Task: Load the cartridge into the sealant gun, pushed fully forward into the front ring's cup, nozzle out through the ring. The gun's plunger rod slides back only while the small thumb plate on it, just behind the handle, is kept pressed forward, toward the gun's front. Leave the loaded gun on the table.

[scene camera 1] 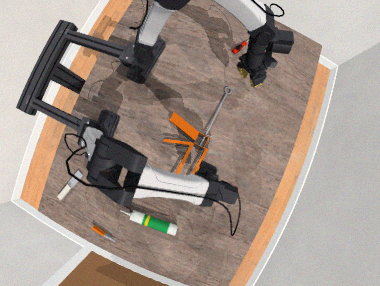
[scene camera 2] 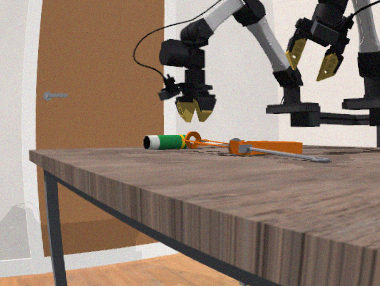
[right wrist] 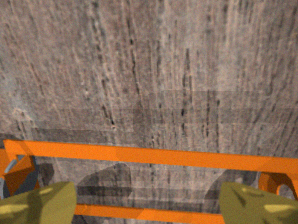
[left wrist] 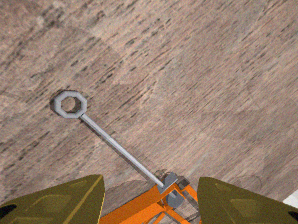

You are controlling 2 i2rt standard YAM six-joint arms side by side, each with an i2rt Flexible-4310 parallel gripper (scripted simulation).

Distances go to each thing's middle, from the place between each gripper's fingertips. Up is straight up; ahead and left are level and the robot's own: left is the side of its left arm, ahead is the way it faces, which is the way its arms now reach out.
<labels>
I see the orange sealant gun [scene camera 2: 282,146] 140 mm to the left of my right hand [scene camera 2: 194,122], 90 mm behind it and 80 mm below it. From my right hand the other things lie so: grey plunger rod [left wrist: 80,113]: 260 mm to the left, 80 mm below, 60 mm behind.
The grey plunger rod lies 4 cm behind my left hand, 15 cm to the right of it and 16 cm below it. Also, from my left hand: orange sealant gun 8 cm behind, 27 cm to the right, 15 cm below.
</labels>
